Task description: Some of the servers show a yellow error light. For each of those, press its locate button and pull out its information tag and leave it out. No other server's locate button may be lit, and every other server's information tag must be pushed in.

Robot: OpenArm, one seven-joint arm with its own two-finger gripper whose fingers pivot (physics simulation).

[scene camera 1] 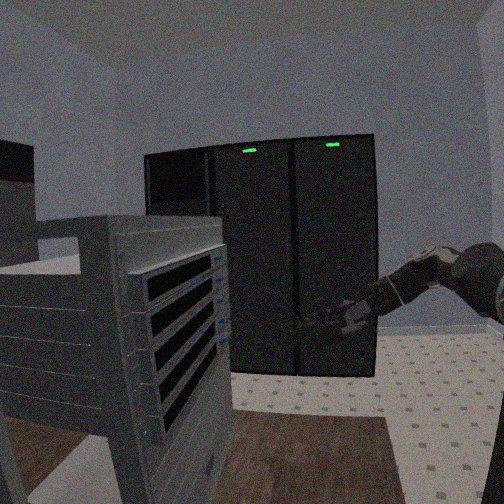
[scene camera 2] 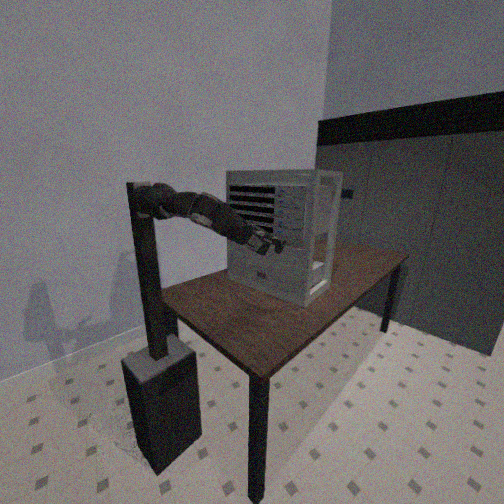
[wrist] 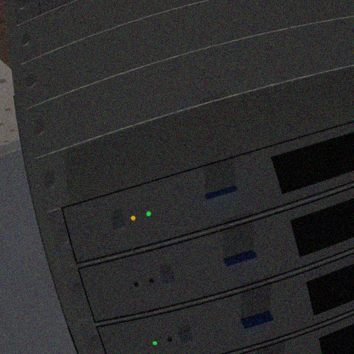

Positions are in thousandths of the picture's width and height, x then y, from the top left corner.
An arm's post (scene camera 2: 285, 455) is 95 cm from the lens. A dark pedestal (scene camera 2: 328, 814): 130 cm from the lens. The marked spots on the arm's post and the dark pedestal are 80 cm apart.
